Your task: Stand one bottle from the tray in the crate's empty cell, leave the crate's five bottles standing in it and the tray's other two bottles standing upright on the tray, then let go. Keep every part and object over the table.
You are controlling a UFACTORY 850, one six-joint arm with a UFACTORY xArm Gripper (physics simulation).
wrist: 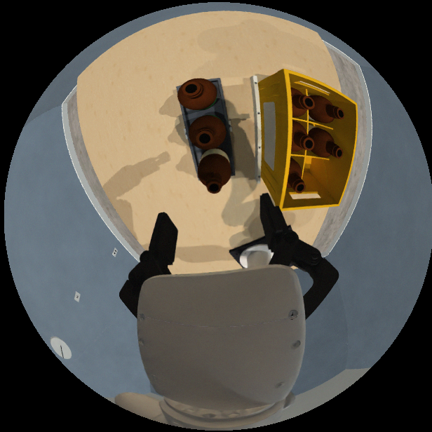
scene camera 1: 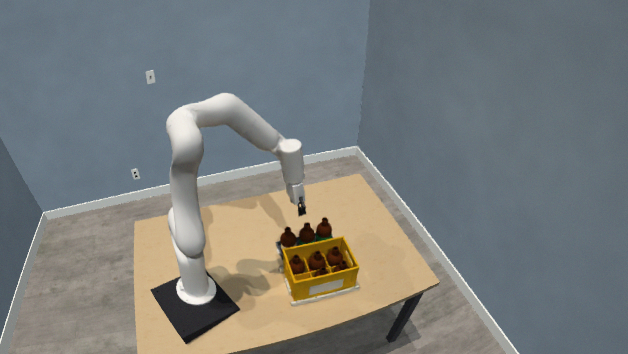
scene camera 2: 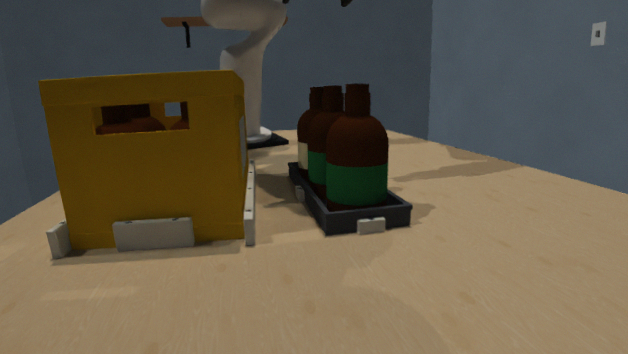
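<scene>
My gripper (scene camera 1: 302, 212) (wrist: 213, 213) is open and empty, above the tray bottles. The dark tray (scene camera 2: 340, 221) (wrist: 221, 107) holds three upright brown bottles: a cream-labelled one (scene camera 1: 288, 238) (scene camera 2: 302, 155) (wrist: 215, 170) at the end nearest the robot base, a green-labelled one (scene camera 1: 307, 233) (scene camera 2: 319, 167) (wrist: 207, 131) in the middle, and another green-labelled one (scene camera 1: 324, 229) (scene camera 2: 357, 182) (wrist: 197, 95) at the far end. The yellow crate (scene camera 1: 300, 290) (scene camera 2: 150, 175) (wrist: 280, 95) holds five standing bottles. Its empty cell (wrist: 322, 175) is in the outer row, at the base end.
Pale strips (scene camera 1: 325, 296) (scene camera 2: 153, 235) (wrist: 257, 125) border the crate's foot. The crate stands beside the tray with a narrow gap between them. The arm's black base plate (scene camera 1: 187, 320) is on the table (scene camera 1: 235, 320), left of the crate in scene camera 1.
</scene>
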